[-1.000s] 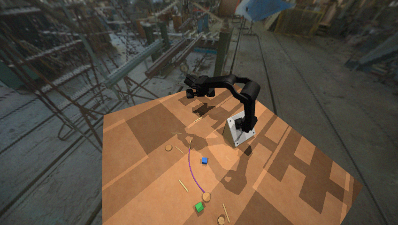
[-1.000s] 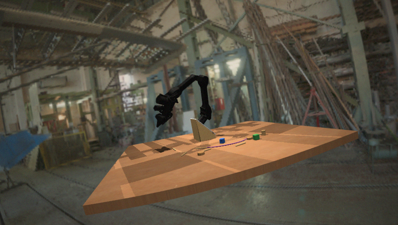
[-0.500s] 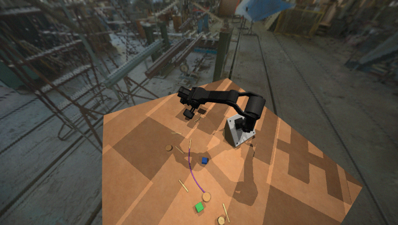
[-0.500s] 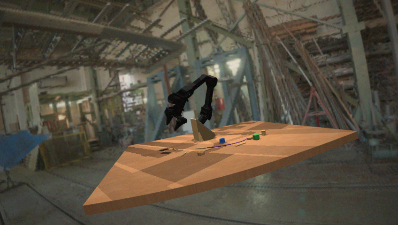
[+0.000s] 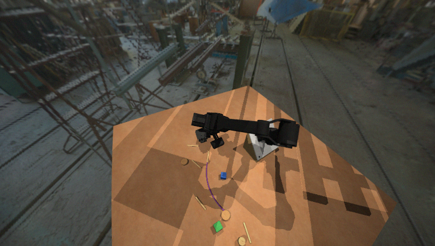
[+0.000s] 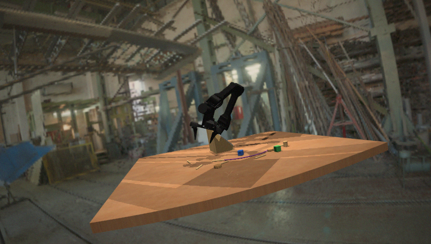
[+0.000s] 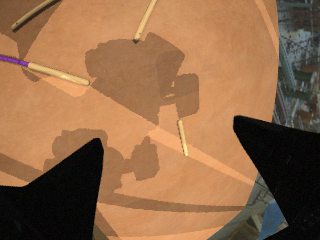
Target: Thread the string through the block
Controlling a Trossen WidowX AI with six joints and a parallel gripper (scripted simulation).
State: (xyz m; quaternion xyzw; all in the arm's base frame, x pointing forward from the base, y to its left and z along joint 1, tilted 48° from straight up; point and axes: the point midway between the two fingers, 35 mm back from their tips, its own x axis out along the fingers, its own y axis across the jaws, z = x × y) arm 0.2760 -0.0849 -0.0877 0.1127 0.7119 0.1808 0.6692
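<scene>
Right now my gripper tip is 210 mm to the right of the blue block, 110 mm above it and 10 mm short of it. Round my gripper tip: round wooden button (380 mm to the left, 120 mm below, 90 mm ahead); green cube (400 mm to the left, 140 mm ahead, 110 mm below); thin stick (120 mm below, 80 mm to the left, 50 mm ahead).
</scene>
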